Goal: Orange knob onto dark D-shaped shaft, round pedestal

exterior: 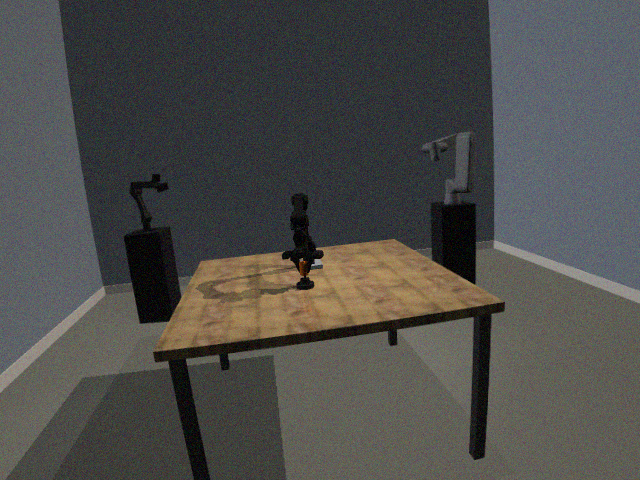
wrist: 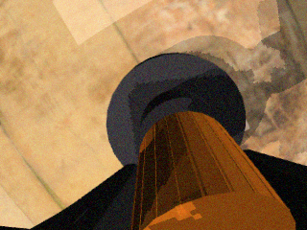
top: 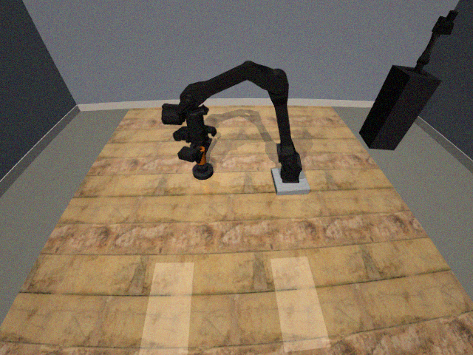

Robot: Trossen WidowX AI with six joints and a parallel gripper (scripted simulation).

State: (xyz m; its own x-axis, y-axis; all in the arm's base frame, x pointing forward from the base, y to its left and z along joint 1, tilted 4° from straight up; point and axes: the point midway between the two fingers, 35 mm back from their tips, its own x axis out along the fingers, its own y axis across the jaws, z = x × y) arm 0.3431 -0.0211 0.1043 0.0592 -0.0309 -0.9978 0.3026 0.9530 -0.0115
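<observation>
The orange knob lies 20 mm above my gripper tip. From my gripper tip the other things lie so: pedestal: 40 mm below.
</observation>
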